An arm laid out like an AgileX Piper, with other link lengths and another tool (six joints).
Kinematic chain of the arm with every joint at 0, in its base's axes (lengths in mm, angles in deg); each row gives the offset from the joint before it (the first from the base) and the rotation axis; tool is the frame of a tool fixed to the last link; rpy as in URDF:
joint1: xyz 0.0 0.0 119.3 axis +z
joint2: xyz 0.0 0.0 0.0 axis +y
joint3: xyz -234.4 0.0 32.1 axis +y
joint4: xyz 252.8 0.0 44.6 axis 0.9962 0 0.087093
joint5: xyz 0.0 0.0 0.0 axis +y
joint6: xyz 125.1 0.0 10.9 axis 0.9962 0 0.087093
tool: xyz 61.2 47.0 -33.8 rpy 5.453 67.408 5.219
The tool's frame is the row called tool.
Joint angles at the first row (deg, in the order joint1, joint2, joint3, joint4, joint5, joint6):
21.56 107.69 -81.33 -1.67 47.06 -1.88
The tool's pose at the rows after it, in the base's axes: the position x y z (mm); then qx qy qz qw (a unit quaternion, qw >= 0):
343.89, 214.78, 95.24, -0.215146, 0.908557, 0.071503, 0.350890
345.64, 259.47, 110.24, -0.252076, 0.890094, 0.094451, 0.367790
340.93, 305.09, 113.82, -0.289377, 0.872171, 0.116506, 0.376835
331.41, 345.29, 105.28, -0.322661, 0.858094, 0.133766, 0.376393
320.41, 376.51, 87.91, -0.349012, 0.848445, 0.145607, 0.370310
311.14, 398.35, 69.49, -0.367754, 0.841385, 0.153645, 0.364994
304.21, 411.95, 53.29, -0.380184, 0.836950, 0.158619, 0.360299
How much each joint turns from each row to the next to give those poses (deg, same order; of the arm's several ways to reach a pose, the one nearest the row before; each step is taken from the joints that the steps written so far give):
4.52 2.82 -8.52 0.29 2.83 0.08
5.19 4.22 -9.11 0.23 2.21 0.00
5.19 5.49 -8.83 0.15 1.52 -0.02
4.56 6.09 -7.72 0.10 1.00 -0.02
3.55 5.84 -5.92 0.12 0.27 -0.02
2.48 4.72 -4.09 0.13 -0.40 -0.07
1.57 3.40 -2.43 0.14 -0.67 -0.13

